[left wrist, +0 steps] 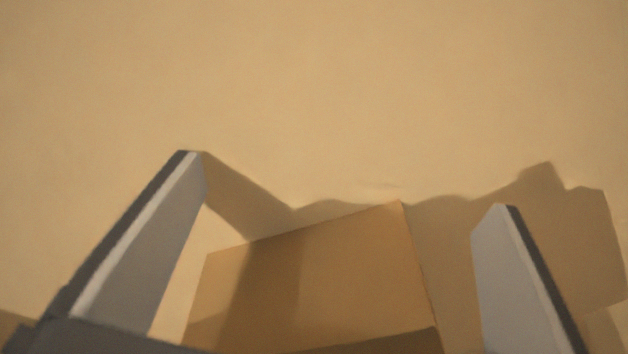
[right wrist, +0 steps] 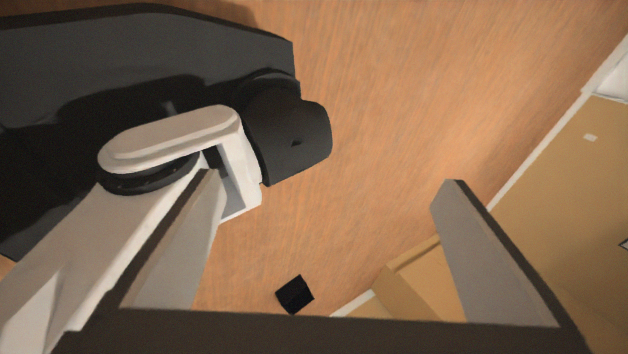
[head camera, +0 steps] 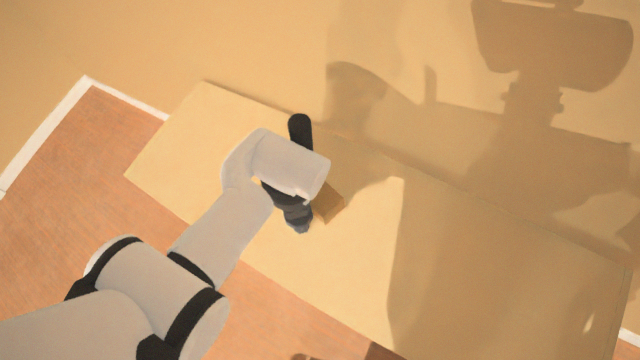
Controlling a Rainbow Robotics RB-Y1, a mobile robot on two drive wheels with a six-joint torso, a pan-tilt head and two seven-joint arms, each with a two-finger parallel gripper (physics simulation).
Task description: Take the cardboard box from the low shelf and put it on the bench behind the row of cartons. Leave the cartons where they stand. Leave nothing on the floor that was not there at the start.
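Places are measured from the robot's base along level axes (x back, y right, z up), in centimetres.
Pixels of known places: left gripper, between the fingertips: [left wrist: 343, 195]; right gripper, between the fingertips: [right wrist: 329, 188]; robot's base, origin of its link: [right wrist: 30, 150].
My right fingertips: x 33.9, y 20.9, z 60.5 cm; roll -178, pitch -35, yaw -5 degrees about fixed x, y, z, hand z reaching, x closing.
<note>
Ahead of a thing's pixels: the offset from my right fingertips to its top centre. Level surfaces: height alone.
The cardboard box @[dx -87.6, dy -39.0, dz +5.6 cm] [head camera: 330, 202] [left wrist: 320, 290] is brown and rests on a pale, low, shelf-like surface @[dz +0.6 cm] [head camera: 170, 150] [left wrist: 300, 75]. In the head view the arm partly hides it. My left gripper [head camera: 299, 222] [left wrist: 343, 195] is open above the surface. In the left wrist view, the box shows low in the picture between the two spread fingers, with visible gaps at both sides, and its near part is cut off. My right gripper [right wrist: 329, 188] is open and empty, high over the wooden floor. The row of cartons cannot be made out.
A small black block @[dx +12.7, dy -167.6, dz -50.4 cm] [right wrist: 295, 295] lies on the wooden floor @[dz -60.4 cm] [head camera: 75, 200] [right wrist: 380, 100]. A tan, box-like structure [right wrist: 425, 285] stands by the wall at the lower right of the right wrist view. The dark robot base [right wrist: 150, 50] shows at its upper left. A wall adjoins the pale surface's back edge.
</note>
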